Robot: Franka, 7 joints.
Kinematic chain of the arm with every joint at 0, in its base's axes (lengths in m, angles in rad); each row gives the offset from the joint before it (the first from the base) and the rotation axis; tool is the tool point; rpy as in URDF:
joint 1: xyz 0 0 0.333 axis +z
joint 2: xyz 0 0 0 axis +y
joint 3: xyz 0 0 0.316 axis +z
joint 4: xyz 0.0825 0 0 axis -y
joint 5: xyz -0.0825 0 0.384 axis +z
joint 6: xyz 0 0 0 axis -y
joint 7: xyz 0.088 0 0 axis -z
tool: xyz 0 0 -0.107 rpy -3.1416 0 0
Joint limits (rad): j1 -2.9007..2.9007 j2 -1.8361..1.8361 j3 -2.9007..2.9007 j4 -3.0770..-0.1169 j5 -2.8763..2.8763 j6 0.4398..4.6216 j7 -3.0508..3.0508
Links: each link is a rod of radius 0.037 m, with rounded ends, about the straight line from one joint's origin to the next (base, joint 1, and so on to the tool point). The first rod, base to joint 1, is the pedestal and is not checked.
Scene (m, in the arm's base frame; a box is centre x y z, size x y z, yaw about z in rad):
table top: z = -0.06
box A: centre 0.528 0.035 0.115 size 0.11 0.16 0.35 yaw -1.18
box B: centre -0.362 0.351 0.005 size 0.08 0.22 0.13 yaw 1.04
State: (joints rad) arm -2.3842 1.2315 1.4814 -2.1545 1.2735 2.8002 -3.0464
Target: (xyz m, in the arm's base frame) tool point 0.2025 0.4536 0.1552
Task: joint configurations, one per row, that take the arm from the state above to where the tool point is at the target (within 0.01 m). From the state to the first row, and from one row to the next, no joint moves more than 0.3 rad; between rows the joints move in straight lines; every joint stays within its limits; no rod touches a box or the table.
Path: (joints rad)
1: -2.1632 1.1672 1.7170 -2.1573 1.3829 2.9274 -3.0475
2: -1.9423 1.1029 1.9527 -2.1601 1.4924 3.0546 -3.0486
3: -1.7213 1.0386 2.1883 -2.1629 1.6018 3.1817 -3.0497
4: -1.5004 0.9743 2.4239 -2.1657 1.7113 3.3089 -3.0508
5: -1.2380 1.1897 2.1413 -2.2041 1.5971 3.1580 -3.0497
6: -0.9757 1.4052 1.8586 -2.2425 1.4829 3.0072 -3.0486
7: -0.7133 1.6206 1.5759 -2.2809 1.3688 2.8563 -3.0475
8: -0.4510 1.8361 1.2932 -2.3193 1.2546 2.7055 -3.0464

